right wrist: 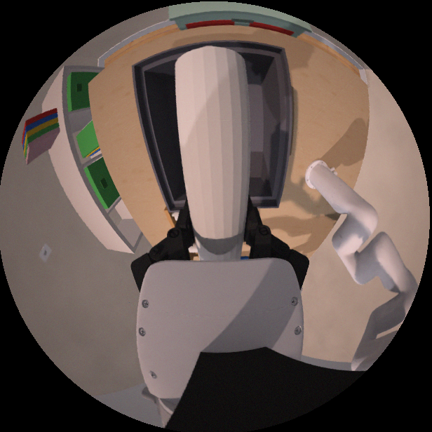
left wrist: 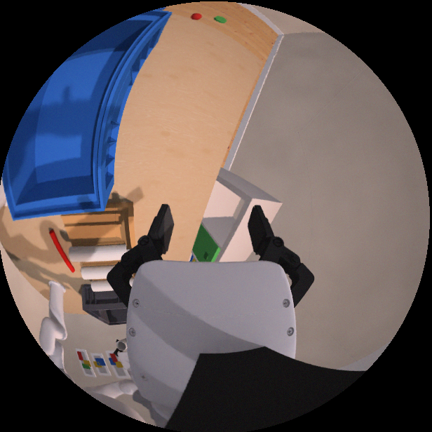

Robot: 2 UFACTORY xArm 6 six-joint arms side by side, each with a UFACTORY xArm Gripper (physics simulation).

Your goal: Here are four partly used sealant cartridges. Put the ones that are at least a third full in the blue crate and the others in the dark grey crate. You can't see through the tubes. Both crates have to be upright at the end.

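Note:
My right gripper (right wrist: 218, 205) is shut on a white sealant cartridge (right wrist: 212, 135), which points away from it across the view of the dark grey crate (right wrist: 287, 125) (left wrist: 95, 305). The crate stands upright on the table. My left gripper (left wrist: 210, 214) is open and empty, beside the table's edge. In the left wrist view, three more white cartridges (left wrist: 99, 252) (left wrist: 102, 272) (left wrist: 101, 286) lie side by side at the wooden rack (left wrist: 129, 220). The blue crate (left wrist: 107, 100) stands upright at the upper left. How full the cartridges are cannot be seen.
A red bar (left wrist: 61, 250) lies beside the rack. A red disc (left wrist: 196, 16) and a green disc (left wrist: 220, 19) lie at the far table end. A white shelf unit (left wrist: 262, 206) (right wrist: 75, 145) stands along the table. A pale green case (right wrist: 240, 17) is beyond the grey crate.

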